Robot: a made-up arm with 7 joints. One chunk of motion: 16 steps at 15 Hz.
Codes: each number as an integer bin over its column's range. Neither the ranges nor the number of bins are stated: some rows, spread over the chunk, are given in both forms.
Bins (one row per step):
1: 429 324 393 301 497 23 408
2: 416 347 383 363 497 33 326
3: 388 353 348 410 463 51 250
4: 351 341 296 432 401 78 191
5: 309 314 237 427 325 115 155
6: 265 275 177 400 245 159 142
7: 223 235 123 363 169 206 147
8: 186 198 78 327 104 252 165
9: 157 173 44 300 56 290 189
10: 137 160 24 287 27 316 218
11: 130 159 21 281 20 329 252
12: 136 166 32 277 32 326 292
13: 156 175 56 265 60 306 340
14: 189 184 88 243 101 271 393
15: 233 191 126 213 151 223 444
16: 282 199 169 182 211 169 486
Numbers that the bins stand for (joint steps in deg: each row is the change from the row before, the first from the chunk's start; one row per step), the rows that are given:
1: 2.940 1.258 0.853 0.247 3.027 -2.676 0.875
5: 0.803 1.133 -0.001 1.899 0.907 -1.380 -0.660
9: -1.904 -0.633 -1.059 0.233 -2.410 1.086 -0.453
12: -2.278 -0.721 -1.125 -0.068 -2.705 1.593 0.171
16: 0.322 -0.308 -0.374 -1.314 -0.499 -0.619 1.348
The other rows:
2: 2.708 1.546 0.799 1.059 3.027 -2.535 0.378
3: 2.210 1.621 0.607 1.676 2.608 -2.281 -0.083
4: 1.551 1.471 0.322 1.964 1.844 -1.901 -0.441
6: 0.019 0.644 -0.330 1.545 -0.079 -0.760 -0.739
7: -0.729 0.143 -0.626 1.059 -1.016 -0.097 -0.708
8: -1.388 -0.320 -0.873 0.587 -1.818 0.551 -0.599
10: -2.260 -0.796 -1.168 0.063 -2.767 1.452 -0.277
11: -2.385 -0.809 -1.185 -0.016 -2.853 1.636 -0.071
13: -1.922 -0.608 -0.993 -0.225 -2.360 1.312 0.463
14: -1.334 -0.495 -0.818 -0.514 -1.855 0.818 0.784
15: -0.551 -0.408 -0.610 -0.907 -1.238 0.142 1.094

